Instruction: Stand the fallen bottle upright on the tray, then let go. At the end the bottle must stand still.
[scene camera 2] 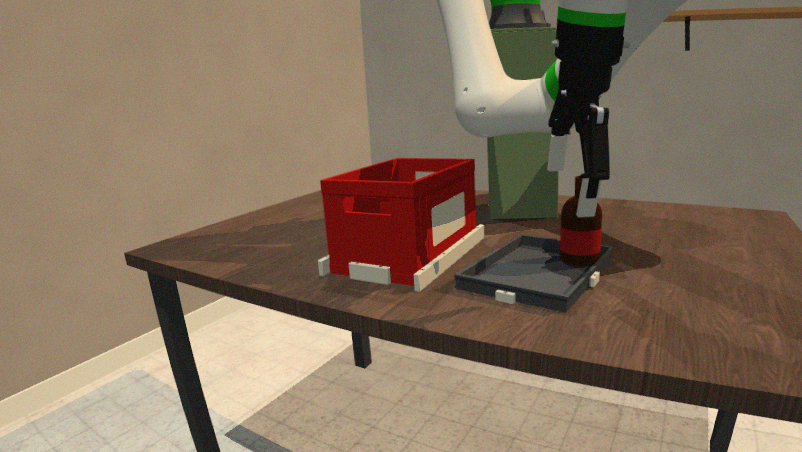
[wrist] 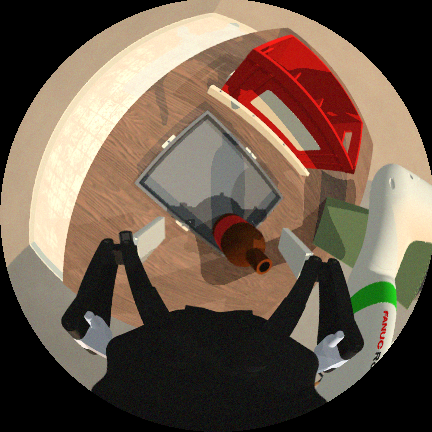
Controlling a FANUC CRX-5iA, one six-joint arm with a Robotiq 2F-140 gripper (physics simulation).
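Seen in the pictures: gripper, fingertip midpoint: (scene camera 2: 569, 191) (wrist: 222, 233); arm's base, origin of the base link: (scene camera 2: 517, 30).
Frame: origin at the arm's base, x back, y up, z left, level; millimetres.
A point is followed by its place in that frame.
The brown bottle with a red label (scene camera 2: 580, 241) {x -361, y -412, z 251 mm} (wrist: 240, 242) {x -352, y -350, z 239 mm} stands upright in the tray (scene camera 2: 513, 287) {x -531, y -442, z 195 mm} (wrist: 172, 150) {x -518, y -460, z 191 mm}, at the tray's back right corner in the scene view. Its neck points up, and its open mouth shows in the wrist view. My gripper (scene camera 2: 571, 176) {x -403, y -316, z 241 mm} (wrist: 222, 233) {x -403, y -316, z 241 mm} is open wide and holds nothing. It hangs above the tray, with its fingertips about as high as the bottle's upper part. In the wrist view one pad is left of the bottle and one right of it, with gaps on both sides. In the scene view one pad hides part of the bottle's shoulder.
A tall red crate (scene camera 2: 367, 230) {x -552, y -376, z -63 mm} (wrist: 345, 145) {x -337, y -289, z 4 mm} stands beside the tray, to its left in the scene view. Pale strips (scene camera 2: 449, 258) {x -440, y -449, z 31 mm} (wrist: 260, 130) {x -415, y -456, z 28 mm} line the crate's base. Small pale blocks (scene camera 2: 505, 296) {x -539, y -455, z 185 mm} (wrist: 169, 141) sit against the tray's sides. The green robot pedestal (scene camera 2: 519, 179) {x -68, y -367, z 21 mm} stands behind the table.
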